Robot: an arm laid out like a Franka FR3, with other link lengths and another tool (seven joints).
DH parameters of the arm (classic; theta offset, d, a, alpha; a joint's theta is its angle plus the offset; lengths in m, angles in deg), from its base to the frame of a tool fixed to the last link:
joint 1: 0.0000 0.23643 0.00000 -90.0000
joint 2: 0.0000 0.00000 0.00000 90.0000
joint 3: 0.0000 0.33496 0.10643 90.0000
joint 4: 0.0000 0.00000 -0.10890 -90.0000
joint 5: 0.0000 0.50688 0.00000 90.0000
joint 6: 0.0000 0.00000 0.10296 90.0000
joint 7: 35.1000 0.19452 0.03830 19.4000
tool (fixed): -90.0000 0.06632 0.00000 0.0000
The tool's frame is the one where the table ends.
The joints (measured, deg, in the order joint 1, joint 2, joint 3, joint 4, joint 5, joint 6, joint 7), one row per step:
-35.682, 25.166, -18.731, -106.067, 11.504, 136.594, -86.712
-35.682, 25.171, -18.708, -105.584, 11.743, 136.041, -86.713
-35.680, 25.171, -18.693, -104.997, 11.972, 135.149, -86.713
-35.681, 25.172, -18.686, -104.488, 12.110, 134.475, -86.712
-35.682, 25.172, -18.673, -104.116, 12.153, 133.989, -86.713
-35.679, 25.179, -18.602, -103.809, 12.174, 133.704, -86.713
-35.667, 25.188, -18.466, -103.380, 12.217, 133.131, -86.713
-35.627, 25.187, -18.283, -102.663, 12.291, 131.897, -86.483
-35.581, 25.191, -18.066, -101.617, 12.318, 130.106, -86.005
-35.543, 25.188, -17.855, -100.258, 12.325, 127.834, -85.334
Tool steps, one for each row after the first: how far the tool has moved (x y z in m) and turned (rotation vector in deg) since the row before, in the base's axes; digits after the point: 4 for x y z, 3 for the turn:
0.0025, -0.0004, 0.0037, 0.204, -0.175, -0.053
0.0024, 0.0002, 0.0041, 0.408, -0.066, -0.027
0.0020, -0.0002, 0.0038, 0.242, -0.065, 0.007
0.0015, -0.0001, 0.0028, 0.150, -0.014, 0.051
0.0021, 0.0001, 0.0024, 0.042, -0.069, 0.105
0.0031, 0.0013, 0.0029, 0.228, -0.027, 0.186
0.0044, 0.0028, 0.0045, 0.615, 0.075, 0.074
0.0055, 0.0034, 0.0066, 0.849, 0.179, -0.037
0.0060, 0.0035, 0.0091, 1.010, 0.253, -0.163

